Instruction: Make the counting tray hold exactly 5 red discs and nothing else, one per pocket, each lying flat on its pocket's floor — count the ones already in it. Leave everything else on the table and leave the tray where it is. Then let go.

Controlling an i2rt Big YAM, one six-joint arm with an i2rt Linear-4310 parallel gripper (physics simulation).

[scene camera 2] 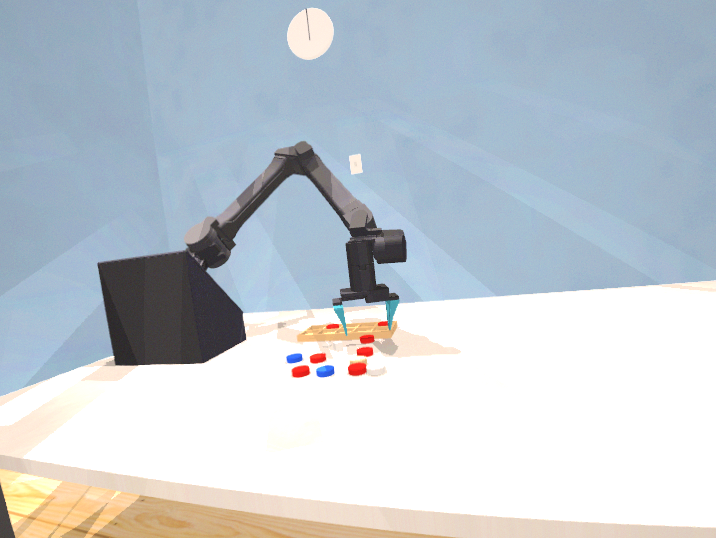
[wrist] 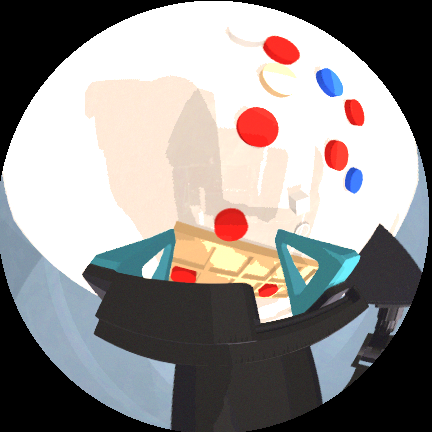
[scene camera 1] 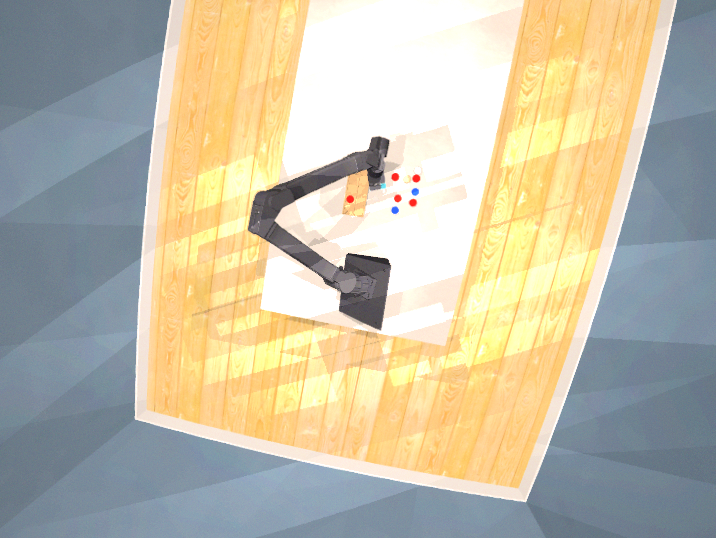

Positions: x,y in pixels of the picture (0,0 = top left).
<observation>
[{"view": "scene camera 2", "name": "my gripper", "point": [368,332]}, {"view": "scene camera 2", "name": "wooden counting tray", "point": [354,330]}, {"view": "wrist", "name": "my gripper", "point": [226,235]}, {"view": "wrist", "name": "wooden counting tray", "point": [215,260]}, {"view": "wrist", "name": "tan disc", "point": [277,79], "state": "on the table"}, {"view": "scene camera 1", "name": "wooden counting tray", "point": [357,186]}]
</observation>
